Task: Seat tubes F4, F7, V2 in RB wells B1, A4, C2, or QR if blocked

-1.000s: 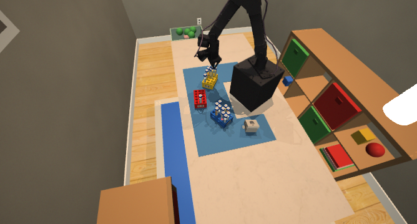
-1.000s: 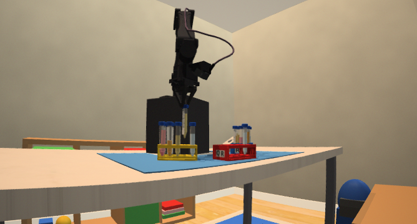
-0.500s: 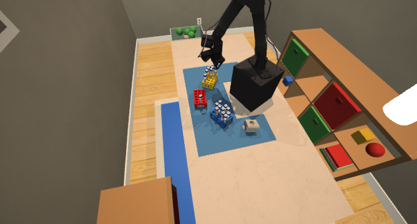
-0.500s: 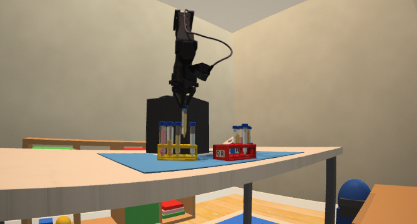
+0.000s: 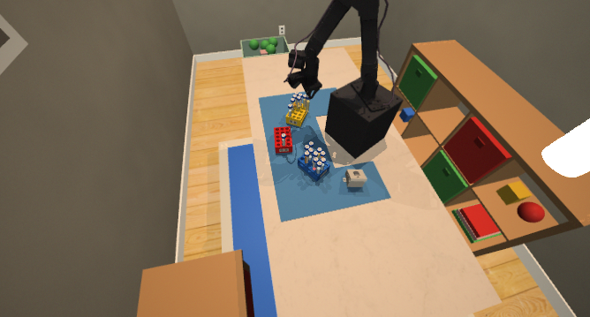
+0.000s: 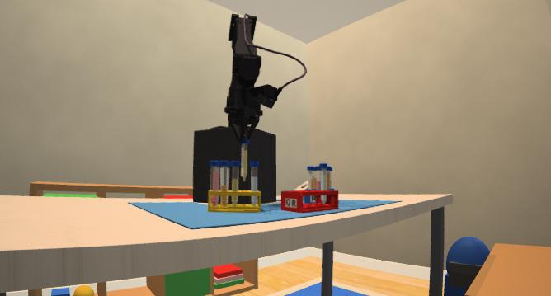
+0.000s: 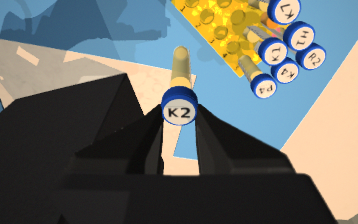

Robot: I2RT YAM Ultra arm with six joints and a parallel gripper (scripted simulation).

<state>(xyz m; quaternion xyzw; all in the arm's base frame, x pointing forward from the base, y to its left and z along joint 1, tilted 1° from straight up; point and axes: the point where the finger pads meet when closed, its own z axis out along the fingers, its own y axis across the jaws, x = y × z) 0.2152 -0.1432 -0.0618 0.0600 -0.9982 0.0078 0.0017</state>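
My hand is 6 cm above the tube and 1 cm short of it. Round my hand: red rack: 17 cm below, 17 cm ahead, 9 cm to the left; then tube R8: 13 cm below, 9 cm ahead, 4 cm to the right; then rack RB: 17 cm below, 6 cm to the right, 4 cm ahead.
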